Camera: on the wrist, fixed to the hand. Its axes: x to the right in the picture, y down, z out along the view.
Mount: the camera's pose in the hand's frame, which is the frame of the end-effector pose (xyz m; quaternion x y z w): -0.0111 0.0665 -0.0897 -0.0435 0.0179 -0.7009 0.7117
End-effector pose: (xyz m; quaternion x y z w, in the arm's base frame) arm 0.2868 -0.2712 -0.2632 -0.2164 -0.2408 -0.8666 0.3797
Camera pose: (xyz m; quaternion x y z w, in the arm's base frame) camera 0.3271 -0.3568 -0.3235 -0.0138 0.2786 0.8973 0.3423
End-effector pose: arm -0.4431 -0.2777 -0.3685 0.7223 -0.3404 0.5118 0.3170
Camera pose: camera -0.5471 -0.2412 -0.3471 0.7297 0.2474 0.1402 0.6218
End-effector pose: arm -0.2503 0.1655 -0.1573 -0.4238 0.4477 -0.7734 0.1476
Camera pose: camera -0.3244 0.1862 -0.2390 0.6080 -0.0579 0.6420 0.4635
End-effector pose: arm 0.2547 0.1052 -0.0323 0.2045 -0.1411 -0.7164 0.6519
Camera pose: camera 0.3565 0.1147 -0.0785 -0.2289 -0.0857 0.9693 0.0267
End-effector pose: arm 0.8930 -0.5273 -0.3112 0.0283 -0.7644 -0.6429 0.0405
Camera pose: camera 0.9134 -0.6028 -0.2307 -0.5656 0.4955 0.5187 0.4069
